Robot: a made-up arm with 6 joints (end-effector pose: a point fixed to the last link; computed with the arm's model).
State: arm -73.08 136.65 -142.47 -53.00 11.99 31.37
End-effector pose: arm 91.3 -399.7 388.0 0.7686 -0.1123 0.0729 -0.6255
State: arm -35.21 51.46 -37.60 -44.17 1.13 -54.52
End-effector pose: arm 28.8 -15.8 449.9 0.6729 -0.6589 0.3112 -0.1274
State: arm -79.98 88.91 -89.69 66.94 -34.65 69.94
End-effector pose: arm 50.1 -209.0 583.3 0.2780 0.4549 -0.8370 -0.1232
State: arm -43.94 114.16 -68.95 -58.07 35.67 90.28
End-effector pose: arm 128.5 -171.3 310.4 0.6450 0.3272 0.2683 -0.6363
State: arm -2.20 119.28 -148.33 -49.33 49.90 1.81
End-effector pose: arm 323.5 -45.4 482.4 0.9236 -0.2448 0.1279 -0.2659
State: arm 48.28 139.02 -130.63 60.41 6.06 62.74
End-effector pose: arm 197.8 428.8 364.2 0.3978 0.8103 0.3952 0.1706
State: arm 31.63 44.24 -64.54 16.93 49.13 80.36
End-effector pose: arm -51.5 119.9 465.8 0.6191 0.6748 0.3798 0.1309
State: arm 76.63 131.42 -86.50 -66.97 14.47 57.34
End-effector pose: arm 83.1 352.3 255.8 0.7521 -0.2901 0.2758 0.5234
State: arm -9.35 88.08 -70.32 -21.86 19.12 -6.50
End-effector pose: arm 186.2 -0.7 407.0 0.9396 -0.1634 0.2972 -0.0452
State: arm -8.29 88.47 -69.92 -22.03 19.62 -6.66
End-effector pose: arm 185.9 2.6 403.7 0.9363 -0.1677 0.3065 -0.0355
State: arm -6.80 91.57 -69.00 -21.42 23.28 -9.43
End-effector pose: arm 185.0 6.2 384.4 0.9117 -0.1820 0.3682 -0.0131
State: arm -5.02 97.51 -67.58 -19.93 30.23 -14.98
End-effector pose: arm 179.5 10.6 351.5 0.8530 -0.2053 0.4791 0.0284
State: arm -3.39 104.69 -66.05 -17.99 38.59 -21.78
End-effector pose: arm 167.3 15.6 318.6 0.7632 -0.2265 0.5991 0.0854
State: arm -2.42 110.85 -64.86 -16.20 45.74 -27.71
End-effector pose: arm 153.8 19.5 296.5 0.6723 -0.2350 0.6879 0.1395
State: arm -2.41 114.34 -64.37 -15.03 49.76 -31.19
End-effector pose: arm 146.1 20.6 286.5 0.6179 -0.2323 0.7316 0.1701
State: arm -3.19 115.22 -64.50 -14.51 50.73 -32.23
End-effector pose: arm 144.9 19.1 284.2 0.6071 -0.2256 0.7417 0.1745
